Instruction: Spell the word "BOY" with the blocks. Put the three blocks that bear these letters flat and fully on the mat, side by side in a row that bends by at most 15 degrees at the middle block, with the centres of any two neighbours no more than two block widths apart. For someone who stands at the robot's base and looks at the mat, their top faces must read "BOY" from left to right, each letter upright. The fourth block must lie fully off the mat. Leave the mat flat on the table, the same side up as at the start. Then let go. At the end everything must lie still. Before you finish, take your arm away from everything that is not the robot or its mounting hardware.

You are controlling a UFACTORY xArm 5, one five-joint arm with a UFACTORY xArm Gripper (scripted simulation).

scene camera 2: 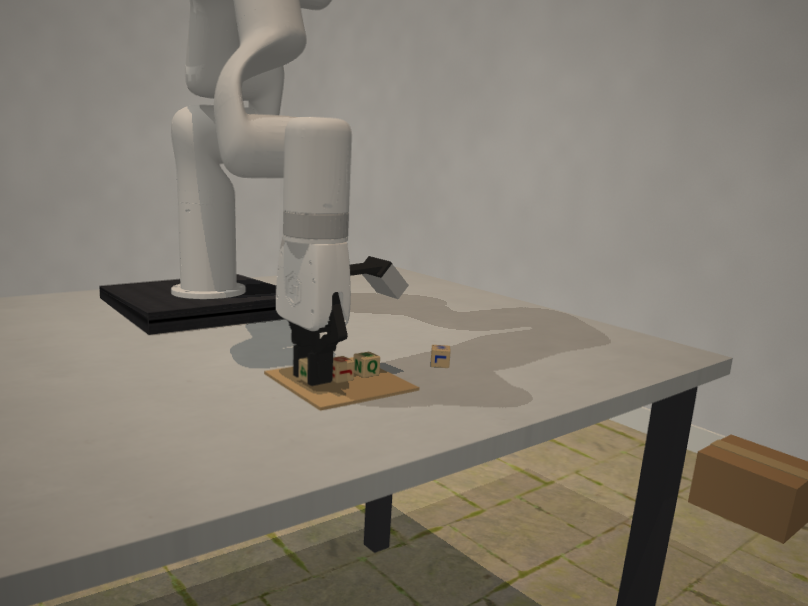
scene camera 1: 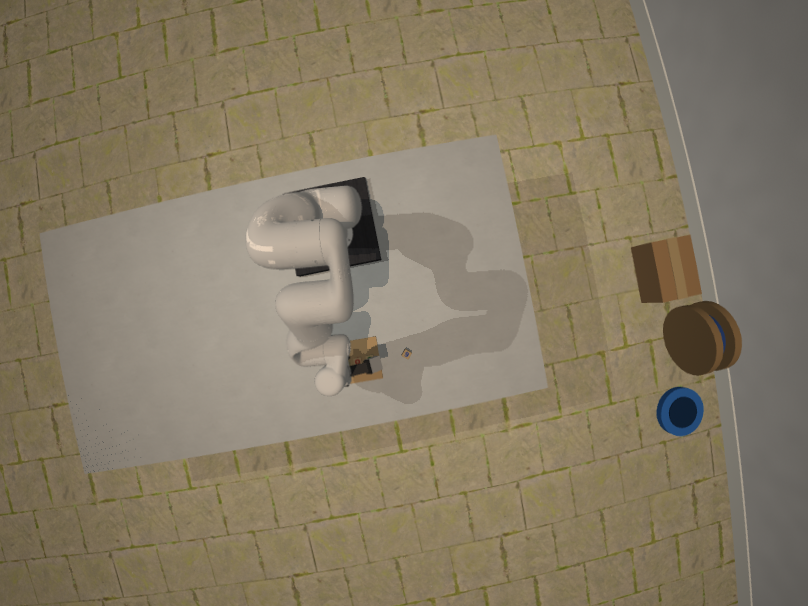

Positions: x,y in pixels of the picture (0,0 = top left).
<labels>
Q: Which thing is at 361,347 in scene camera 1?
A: A mat.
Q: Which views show the mat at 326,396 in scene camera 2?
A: Scene camera 2 and scene camera 1: all of them.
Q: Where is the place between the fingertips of the gripper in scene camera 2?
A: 312,379
</labels>
